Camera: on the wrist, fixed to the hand. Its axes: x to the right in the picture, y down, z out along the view.
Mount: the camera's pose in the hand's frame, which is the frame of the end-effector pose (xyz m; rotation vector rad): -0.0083 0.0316 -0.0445 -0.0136 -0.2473 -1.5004
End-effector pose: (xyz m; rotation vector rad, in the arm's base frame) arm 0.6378 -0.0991 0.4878 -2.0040 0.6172 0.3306
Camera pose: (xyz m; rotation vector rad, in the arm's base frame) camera 0.6124 -0.1481 0.4902 -1.8571 -1.0590 -0.3411
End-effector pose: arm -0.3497 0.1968 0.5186 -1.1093 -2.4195 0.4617
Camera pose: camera -0.3021 0.2153 0.5396 0.9123 -2.6444 0.0339
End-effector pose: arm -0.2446 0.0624 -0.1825 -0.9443 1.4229 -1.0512
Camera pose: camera -0.2879 0.0841 -0.2089 -2.1417 0.3036 -1.8284
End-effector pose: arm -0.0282 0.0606 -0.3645 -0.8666 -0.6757 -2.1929
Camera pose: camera -0.0173 0.0143 -0.3926 0.4154 1.1522 2.0731
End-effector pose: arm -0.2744 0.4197 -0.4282 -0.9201 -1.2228 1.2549
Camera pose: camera -0.2358 0.4212 -0.4676 0.2800 -1.5677 0.1137
